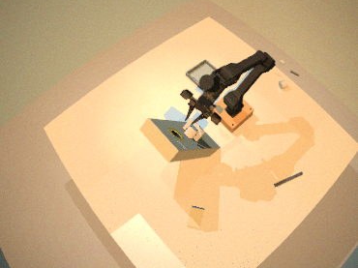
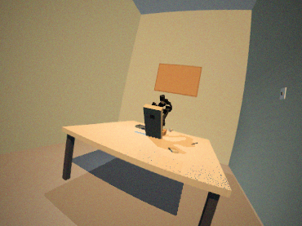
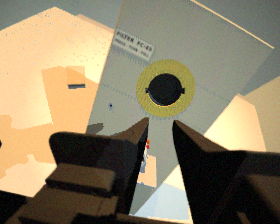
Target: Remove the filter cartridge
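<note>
The round filter cartridge lies 8 cm below my gripper tip and 1 cm behind it. The rest, counted from my gripper tip: service panel 10 cm below, 3 cm ahead; grey tray 34 cm behind, 29 cm to the right, 27 cm below; small white cube 66 cm behind, 26 cm below, 4 cm to the left.
</note>
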